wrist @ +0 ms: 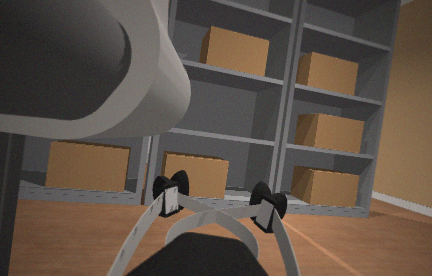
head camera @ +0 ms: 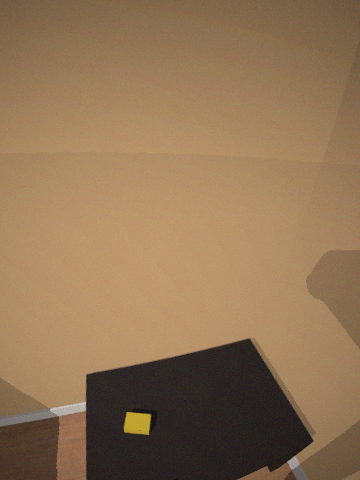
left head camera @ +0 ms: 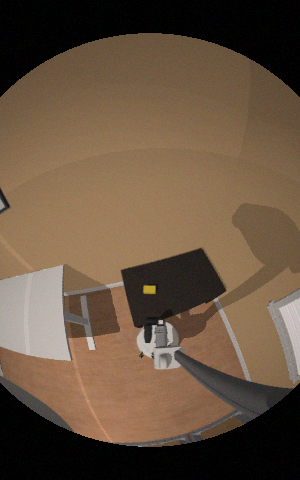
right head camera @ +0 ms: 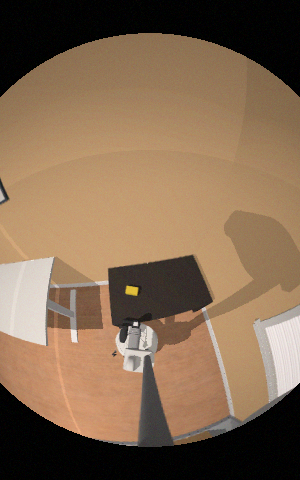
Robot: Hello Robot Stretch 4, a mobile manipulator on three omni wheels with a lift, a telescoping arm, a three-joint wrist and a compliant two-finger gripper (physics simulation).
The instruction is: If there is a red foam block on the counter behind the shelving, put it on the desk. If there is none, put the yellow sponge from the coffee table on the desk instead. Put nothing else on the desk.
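A yellow sponge lies on the black coffee table, towards its left side. The white desk stands at the left in the side head views, and no object shows on its visible part. My gripper is open and empty, with its fingertips apart in front of the shelving. In the side head views my robot is close to the coffee table's near edge. The counter and a red foam block do not show in these views.
Cardboard boxes stand on the grey shelves in the wrist view. A window with a white blind is at the right. A tan wall rises behind the coffee table. One desk leg's foot faces the coffee table.
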